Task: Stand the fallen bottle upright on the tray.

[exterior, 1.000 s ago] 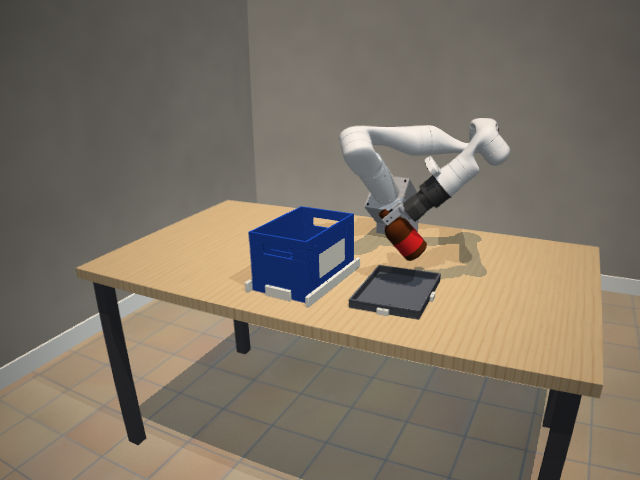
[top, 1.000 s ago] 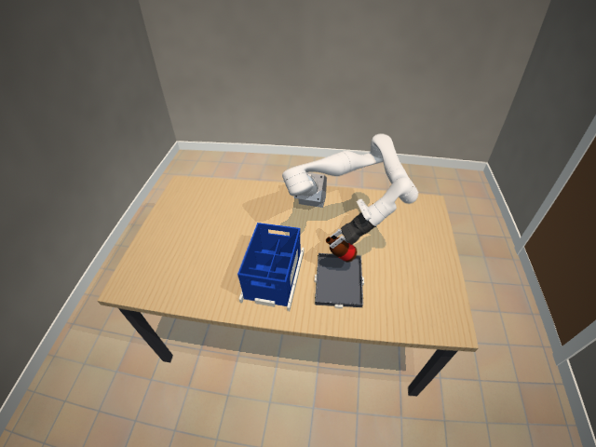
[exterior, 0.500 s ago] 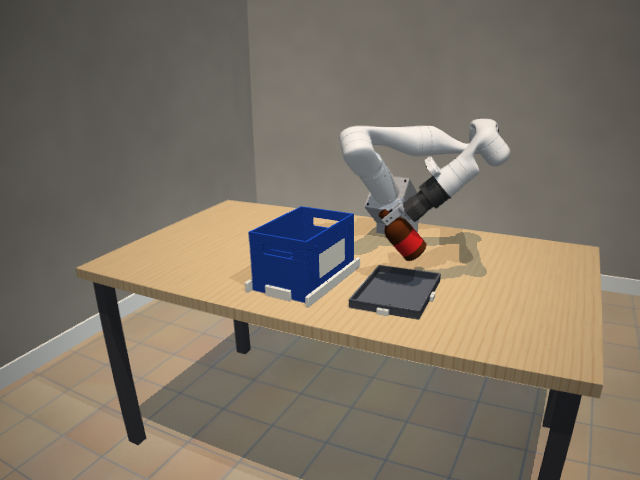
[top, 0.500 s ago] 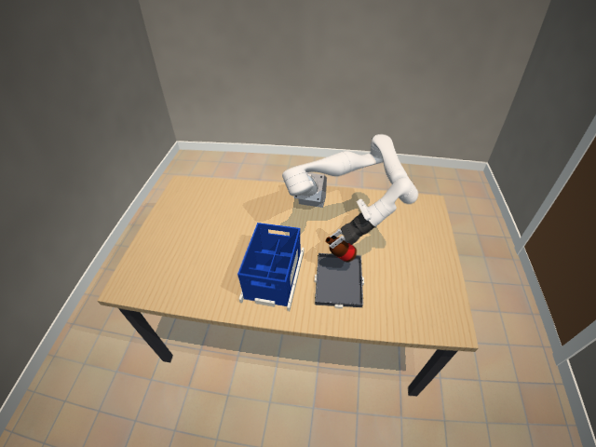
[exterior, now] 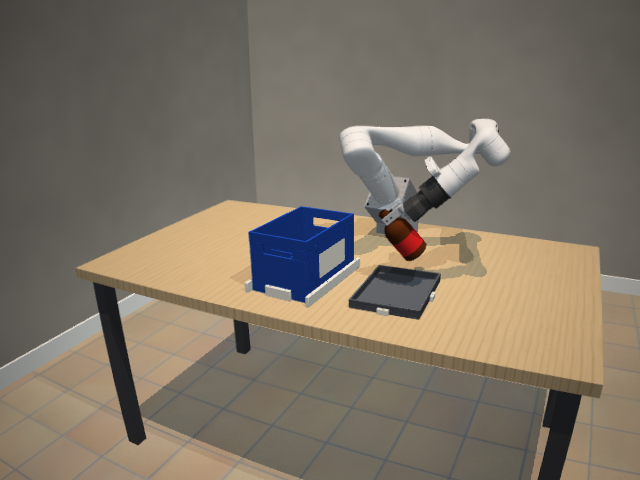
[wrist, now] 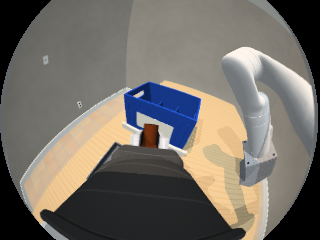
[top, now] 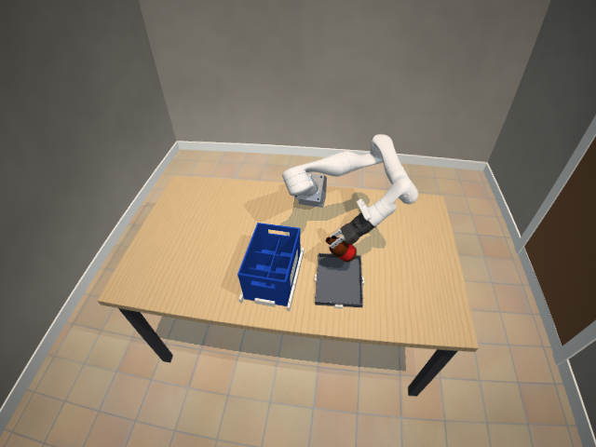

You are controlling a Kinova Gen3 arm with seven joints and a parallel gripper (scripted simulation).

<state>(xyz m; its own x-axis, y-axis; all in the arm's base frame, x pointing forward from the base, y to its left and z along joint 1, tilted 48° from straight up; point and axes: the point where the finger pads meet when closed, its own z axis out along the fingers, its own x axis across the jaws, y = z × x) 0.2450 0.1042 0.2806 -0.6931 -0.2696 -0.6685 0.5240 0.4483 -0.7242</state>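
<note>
Right now the brown bottle is 3 cm to the left of my hand and 4 cm below it. Round my hand: blue crate 3 cm behind, 24 cm to the right, 12 cm below; dark grey tray 5 cm ahead, 3 cm to the left, 19 cm below.
</note>
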